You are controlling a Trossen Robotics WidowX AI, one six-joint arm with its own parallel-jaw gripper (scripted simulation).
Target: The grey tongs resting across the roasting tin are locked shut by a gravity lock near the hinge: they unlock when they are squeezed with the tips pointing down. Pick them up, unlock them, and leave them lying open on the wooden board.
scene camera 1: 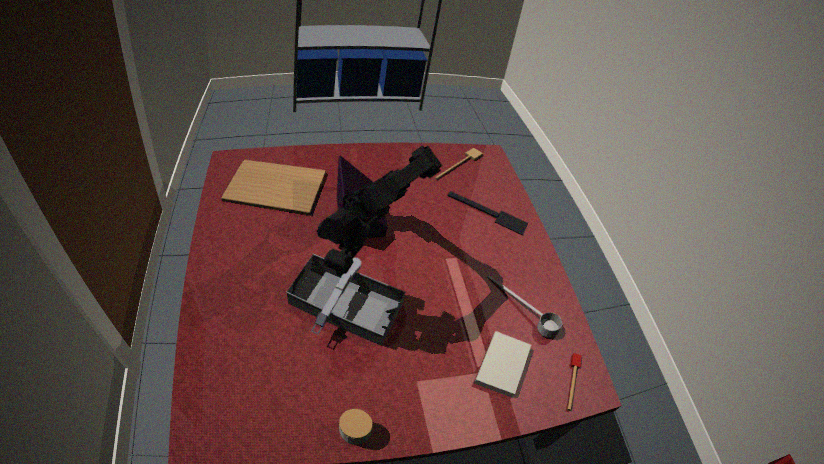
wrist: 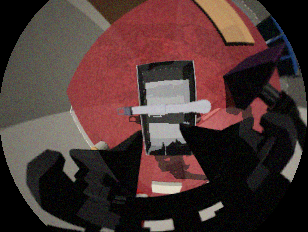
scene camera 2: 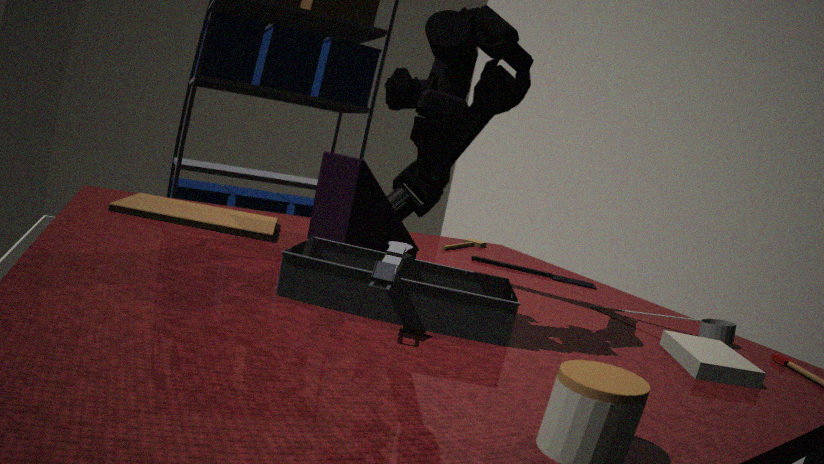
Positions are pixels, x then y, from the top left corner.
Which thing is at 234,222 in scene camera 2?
A wooden board.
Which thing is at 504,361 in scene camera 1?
A white block.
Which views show the gripper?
Scene camera 1, the wrist view and scene camera 2: all of them.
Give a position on a white block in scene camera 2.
At 706,359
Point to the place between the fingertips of the gripper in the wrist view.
161,129
